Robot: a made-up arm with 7 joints.
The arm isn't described. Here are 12 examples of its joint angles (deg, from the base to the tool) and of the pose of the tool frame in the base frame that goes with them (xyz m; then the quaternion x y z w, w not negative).
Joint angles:
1: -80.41 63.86 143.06 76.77 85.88 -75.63 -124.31
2: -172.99 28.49 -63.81 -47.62 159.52 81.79 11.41
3: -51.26 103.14 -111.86 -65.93 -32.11 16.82 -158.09
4: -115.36 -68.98 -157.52 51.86 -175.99 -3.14 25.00
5: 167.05 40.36 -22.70 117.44 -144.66 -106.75 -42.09
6: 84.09 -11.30 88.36 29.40 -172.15 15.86 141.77
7: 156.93 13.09 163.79 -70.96 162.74 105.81 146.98
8: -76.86 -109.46 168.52 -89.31 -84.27 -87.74 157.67
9: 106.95 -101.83 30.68 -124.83 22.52 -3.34 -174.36
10: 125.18 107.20 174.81 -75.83 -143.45 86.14 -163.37
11: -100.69 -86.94 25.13 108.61 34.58 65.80 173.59
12: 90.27 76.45 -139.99 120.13 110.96 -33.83 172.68
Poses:
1: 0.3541 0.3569 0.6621 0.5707 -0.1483 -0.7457 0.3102
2: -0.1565 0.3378 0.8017 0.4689 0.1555 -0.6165 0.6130
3: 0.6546 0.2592 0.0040 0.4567 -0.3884 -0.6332 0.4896
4: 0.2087 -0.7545 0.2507 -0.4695 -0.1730 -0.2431 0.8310
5: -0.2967 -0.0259 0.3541 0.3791 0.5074 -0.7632 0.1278
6: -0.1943 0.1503 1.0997 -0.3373 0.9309 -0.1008 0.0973
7: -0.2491 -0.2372 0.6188 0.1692 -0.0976 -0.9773 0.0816
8: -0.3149 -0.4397 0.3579 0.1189 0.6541 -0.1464 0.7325
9: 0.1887 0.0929 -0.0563 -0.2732 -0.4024 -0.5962 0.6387
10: -0.2170 -0.2154 -0.1359 0.5668 0.3757 -0.4099 0.6079
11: 0.2517 -0.1896 0.5066 0.4403 -0.4911 0.3339 0.6734
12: 0.1541 -0.1589 0.6159 0.0683 -0.9050 0.4185 0.0333
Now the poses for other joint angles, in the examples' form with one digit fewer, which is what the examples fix.
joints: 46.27 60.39 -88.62 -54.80 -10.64 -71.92 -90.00
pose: 0.076 -0.585 0.510 0.494 0.208 0.837 0.110
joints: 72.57 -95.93 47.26 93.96 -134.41 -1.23 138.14
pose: -0.449 0.331 0.505 -0.741 0.534 -0.237 0.330
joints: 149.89 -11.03 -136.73 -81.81 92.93 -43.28 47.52
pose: -0.262 0.228 0.827 0.009 0.757 -0.553 0.348
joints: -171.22 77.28 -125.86 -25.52 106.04 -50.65 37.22
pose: -0.746 0.286 0.456 0.453 0.799 -0.153 0.364
